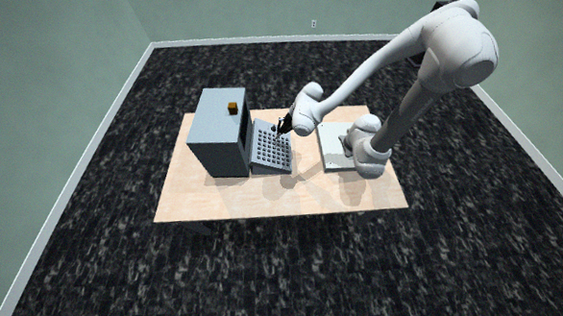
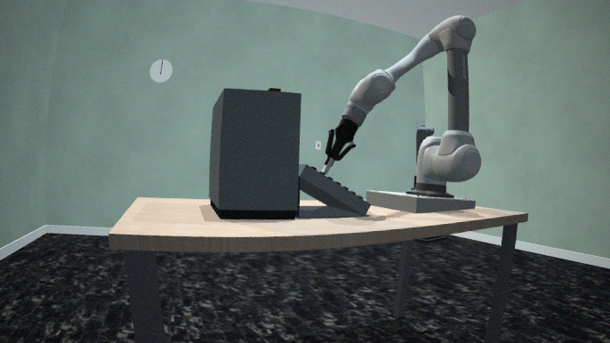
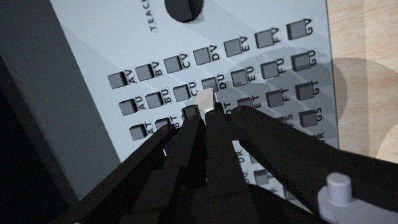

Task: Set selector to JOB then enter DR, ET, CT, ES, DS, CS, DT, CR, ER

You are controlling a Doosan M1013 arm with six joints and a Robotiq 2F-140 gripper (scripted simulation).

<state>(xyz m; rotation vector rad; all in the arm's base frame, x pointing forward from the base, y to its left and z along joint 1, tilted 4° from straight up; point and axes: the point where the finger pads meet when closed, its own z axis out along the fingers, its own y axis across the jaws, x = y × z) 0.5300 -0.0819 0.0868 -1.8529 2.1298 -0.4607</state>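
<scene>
Right now my hand is 9 cm to the right of the key, 6 cm above it and 4 cm short of it. Also, from my hand: selector knob 11 cm to the right, 5 cm below, 1 cm ahead; then sloped keypad 10 cm below, 5 cm ahead.
</scene>
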